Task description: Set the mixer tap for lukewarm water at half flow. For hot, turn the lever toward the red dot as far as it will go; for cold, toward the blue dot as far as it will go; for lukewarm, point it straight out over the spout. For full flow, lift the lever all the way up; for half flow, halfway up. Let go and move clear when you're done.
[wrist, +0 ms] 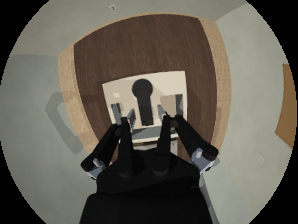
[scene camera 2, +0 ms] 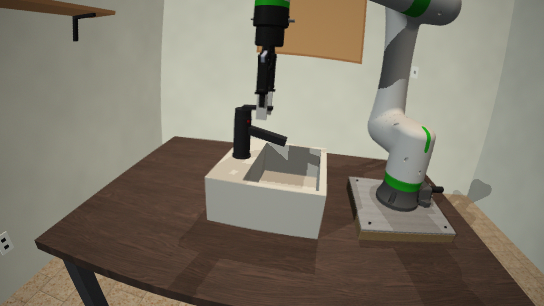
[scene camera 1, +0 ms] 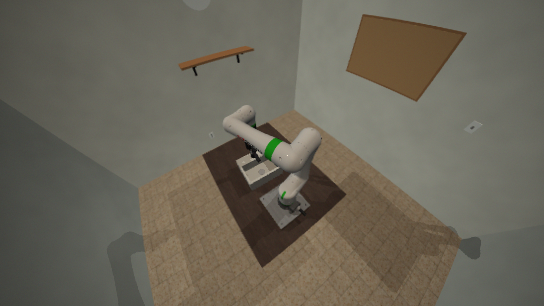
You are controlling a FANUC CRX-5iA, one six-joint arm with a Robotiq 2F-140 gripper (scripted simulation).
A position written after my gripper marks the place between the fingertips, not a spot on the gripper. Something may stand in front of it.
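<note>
So you can picture it, there's my gripper [scene camera 2: 263, 116], along with a black mixer tap [scene camera 2: 243, 130] and a white sink basin [scene camera 2: 262, 193]. On the wrist view I can see the basin [wrist: 173, 83] too, and my gripper [wrist: 146, 111] is there with it.
</note>
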